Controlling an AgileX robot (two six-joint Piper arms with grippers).
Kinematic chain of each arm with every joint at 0, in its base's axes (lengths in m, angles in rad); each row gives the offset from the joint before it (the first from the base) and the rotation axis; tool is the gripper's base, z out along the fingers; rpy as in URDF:
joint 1: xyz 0 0 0.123 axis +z
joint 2: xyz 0 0 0 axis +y
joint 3: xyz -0.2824 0 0.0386 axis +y
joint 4: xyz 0.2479 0 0.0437 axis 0.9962 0 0.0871
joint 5: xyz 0 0 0 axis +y
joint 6: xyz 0.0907 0 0.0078 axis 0.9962 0 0.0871
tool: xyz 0 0 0 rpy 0 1.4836 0
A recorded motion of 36 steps. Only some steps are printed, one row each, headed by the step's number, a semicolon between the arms.
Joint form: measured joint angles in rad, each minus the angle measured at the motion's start. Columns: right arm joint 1, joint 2, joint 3, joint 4, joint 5, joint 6; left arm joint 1, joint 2, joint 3, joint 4, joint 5, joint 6.
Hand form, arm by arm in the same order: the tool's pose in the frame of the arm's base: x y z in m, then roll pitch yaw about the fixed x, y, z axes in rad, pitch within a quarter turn. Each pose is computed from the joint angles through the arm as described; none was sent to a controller.
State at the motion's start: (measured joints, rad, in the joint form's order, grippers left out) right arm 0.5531 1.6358 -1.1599 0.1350 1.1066 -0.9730; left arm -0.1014 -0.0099 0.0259 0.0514 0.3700 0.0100
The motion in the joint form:
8: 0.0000 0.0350 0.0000 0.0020 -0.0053 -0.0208; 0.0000 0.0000 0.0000 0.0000 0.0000 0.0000
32: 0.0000 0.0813 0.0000 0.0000 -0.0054 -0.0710; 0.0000 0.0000 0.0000 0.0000 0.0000 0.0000
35: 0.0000 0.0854 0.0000 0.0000 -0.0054 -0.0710; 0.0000 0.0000 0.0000 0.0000 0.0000 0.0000
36: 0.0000 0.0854 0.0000 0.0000 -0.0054 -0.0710; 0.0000 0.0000 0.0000 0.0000 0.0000 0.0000
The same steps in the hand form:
8: 0.2567 0.1715 0.2268 3.1085 0.1275 -1.6561; 0.0527 -0.0037 0.1717 2.9376 1.2660 2.8461
32: 0.2606 0.1738 0.2124 3.0774 0.1018 -1.6090; 0.0527 -0.0037 0.1717 2.9376 1.2660 2.8461
35: 0.2609 0.1739 0.2111 3.0740 0.0996 -1.6093; 0.0527 -0.0037 0.1717 2.9376 1.2660 2.8461
36: 0.2609 0.1739 0.2111 3.0740 0.0996 -1.6093; 0.0527 -0.0037 0.1717 2.9376 1.2660 2.8461

